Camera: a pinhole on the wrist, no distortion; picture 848 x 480 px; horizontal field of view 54.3 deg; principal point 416.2 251.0 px. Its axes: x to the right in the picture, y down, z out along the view. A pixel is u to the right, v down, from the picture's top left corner.
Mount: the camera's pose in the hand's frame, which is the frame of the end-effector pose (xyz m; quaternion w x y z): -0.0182 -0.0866 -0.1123 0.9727 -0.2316 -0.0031 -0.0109
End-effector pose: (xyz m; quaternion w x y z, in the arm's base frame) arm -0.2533 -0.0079 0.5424 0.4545 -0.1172 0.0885 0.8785
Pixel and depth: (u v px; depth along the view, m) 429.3 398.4 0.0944
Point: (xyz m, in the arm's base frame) -0.2158 -0.0134 0.5116
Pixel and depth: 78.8 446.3 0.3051
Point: -0.2865 -0.1520 0.7094
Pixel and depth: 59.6 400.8 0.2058
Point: -0.2343 -0.1001 0.6262
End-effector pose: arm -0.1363 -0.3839 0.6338 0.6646 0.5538 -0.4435 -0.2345
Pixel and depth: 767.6 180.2 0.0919
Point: -0.0942 -0.4012 0.5907
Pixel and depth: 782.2 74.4 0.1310
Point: -0.1225 -0.4395 0.5959
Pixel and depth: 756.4 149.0 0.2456
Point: -0.1981 -0.5153 0.6553
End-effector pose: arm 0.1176 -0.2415 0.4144 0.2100 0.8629 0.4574 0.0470
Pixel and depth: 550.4 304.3 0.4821
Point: 0.3564 -0.3675 0.1946
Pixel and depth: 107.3 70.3 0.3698
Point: 0.1033 -0.4557 0.2070
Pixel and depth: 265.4 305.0 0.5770
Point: 0.3126 -0.5672 0.1638
